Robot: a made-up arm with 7 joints.
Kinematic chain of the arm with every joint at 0, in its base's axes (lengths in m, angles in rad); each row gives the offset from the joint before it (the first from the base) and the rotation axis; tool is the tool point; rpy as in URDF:
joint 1: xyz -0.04 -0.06 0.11 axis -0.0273 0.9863 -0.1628
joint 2: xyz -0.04 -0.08 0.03 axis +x
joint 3: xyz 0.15 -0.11 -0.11 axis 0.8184 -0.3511 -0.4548
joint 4: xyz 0 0 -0.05 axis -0.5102 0.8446 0.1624
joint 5: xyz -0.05 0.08 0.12 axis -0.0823 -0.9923 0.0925
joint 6: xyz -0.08 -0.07 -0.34 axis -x
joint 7: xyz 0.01 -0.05 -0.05 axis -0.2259 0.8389 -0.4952
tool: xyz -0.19 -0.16 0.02 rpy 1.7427 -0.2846 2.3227
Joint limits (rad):
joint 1: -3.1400..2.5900
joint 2: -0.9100..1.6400
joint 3: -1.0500..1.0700
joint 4: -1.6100..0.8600
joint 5: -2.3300..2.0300
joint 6: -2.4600..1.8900
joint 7: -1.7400..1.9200
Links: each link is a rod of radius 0.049 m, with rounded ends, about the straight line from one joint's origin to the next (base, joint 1, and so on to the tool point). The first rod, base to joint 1, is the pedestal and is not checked.
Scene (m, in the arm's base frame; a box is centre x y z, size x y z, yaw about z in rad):
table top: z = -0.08
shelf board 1: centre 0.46 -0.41 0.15 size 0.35 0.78 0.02 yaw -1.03
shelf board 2: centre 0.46 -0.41 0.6 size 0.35 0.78 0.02 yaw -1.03
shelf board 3: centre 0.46 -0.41 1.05 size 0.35 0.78 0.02 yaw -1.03
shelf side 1: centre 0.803 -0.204 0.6 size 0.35 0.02 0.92 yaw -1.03
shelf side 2: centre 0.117 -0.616 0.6 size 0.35 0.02 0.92 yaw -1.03
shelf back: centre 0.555 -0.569 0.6 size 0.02 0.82 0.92 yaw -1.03
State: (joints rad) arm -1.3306 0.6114 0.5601 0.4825 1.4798 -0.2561 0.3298
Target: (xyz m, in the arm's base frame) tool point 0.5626 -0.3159 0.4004
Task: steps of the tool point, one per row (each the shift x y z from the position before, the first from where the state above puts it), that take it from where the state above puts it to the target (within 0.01 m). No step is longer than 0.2 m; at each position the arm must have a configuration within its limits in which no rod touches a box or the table.
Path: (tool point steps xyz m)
1: 0.0625 -0.1279 0.0393
2: 0.0151 -0.1640 0.0349

